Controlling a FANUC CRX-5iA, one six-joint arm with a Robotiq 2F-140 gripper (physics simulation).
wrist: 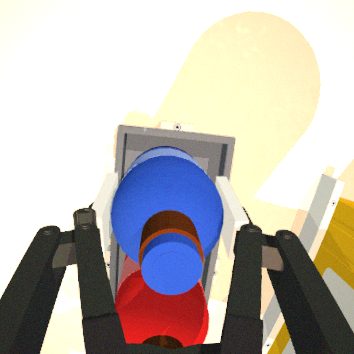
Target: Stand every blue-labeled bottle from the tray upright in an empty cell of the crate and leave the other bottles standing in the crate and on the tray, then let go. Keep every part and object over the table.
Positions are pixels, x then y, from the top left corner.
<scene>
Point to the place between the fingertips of my gripper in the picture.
At 166,190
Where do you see a blue-labeled bottle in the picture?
166,214
</scene>
